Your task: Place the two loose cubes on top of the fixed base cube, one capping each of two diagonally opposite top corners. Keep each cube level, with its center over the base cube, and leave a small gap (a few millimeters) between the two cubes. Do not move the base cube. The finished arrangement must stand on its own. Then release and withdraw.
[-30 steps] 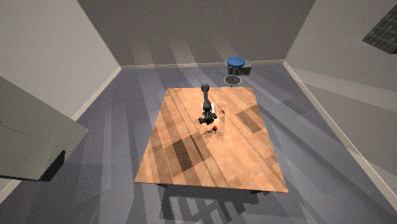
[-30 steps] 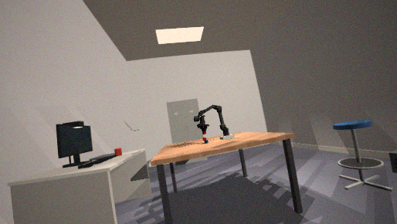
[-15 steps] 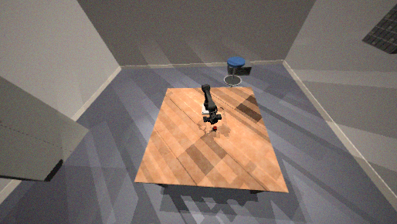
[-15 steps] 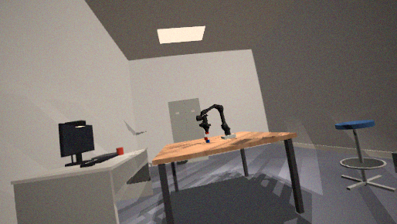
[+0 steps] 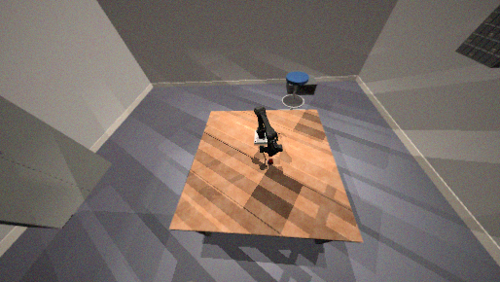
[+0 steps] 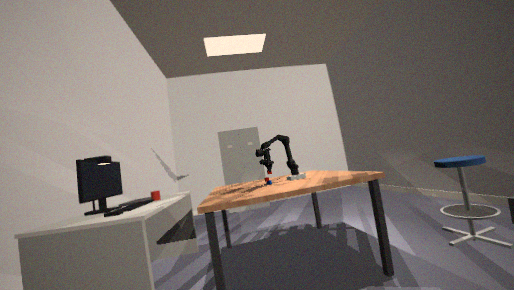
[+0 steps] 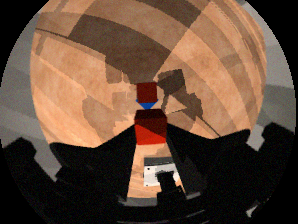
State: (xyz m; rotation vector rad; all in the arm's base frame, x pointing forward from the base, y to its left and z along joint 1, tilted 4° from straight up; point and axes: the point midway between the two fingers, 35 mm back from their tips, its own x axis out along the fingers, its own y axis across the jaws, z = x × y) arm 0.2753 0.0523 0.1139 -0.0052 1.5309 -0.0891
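Right now my gripper tip is 2 cm short of the blue cube and 9 cm above it.
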